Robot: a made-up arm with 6 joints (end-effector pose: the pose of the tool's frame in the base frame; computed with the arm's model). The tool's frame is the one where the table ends. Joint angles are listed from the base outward.
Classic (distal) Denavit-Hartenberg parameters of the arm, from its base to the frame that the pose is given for. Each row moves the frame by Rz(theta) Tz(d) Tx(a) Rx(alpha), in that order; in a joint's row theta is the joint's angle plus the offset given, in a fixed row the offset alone. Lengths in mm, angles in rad.
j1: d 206  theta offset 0  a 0  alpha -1.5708
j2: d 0  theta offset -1.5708  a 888  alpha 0
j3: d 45  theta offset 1.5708  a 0  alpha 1.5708
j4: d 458  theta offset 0  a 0  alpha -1.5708
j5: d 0  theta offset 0  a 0  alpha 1.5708
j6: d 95  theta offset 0  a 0  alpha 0
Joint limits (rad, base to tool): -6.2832..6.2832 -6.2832..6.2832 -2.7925..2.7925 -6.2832..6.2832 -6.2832..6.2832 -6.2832..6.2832
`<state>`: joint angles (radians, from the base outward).
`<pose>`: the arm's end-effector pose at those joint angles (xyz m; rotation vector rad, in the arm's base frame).
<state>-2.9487 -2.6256 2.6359 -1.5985 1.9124 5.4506</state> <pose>0.4196 0.1273 -0.1402 -1.8802 0.5465 0.5943</pose>
Working (the frame after each row of the table, in the pose's form):
after j1: 0.0000 0.0000 0.2060 -0.2051 2.1201 -2.1201
after j2: 0.4300 0.0840 -0.5664 1.3078 0.9412 -0.6731
after j3: 0.4386 0.0398 -0.5664 0.0152 0.0015 -2.9487
after j4: 0.4340 0.0389 -0.1084 -1.1333 -1.3382 1.3242
after j5: 0.4340 0.0389 -0.1084 -1.5996 1.3451 1.1189

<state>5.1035 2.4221 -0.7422 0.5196 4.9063 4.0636</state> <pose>0.4057 -0.9874 -0.4333 -0.4411 -0.7460 2.7855</pose>
Working (the frame after each row of the table, in the pose's form):
after j1: 0.0000 0.0000 0.2060 -1.3692 0.9165 -0.9165
after j2: 0.2231 -0.5410 -0.4619 -0.8312 1.3397 -0.2577
after j3: 0.2647 -0.5239 -0.4619 0.9784 1.4618 -0.8771
after j4: 0.4382 -0.9448 -0.5118 -0.1079 1.0575 0.4112
after j5: 0.4382 -0.9448 -0.5118 0.6315 -0.0462 -1.1205

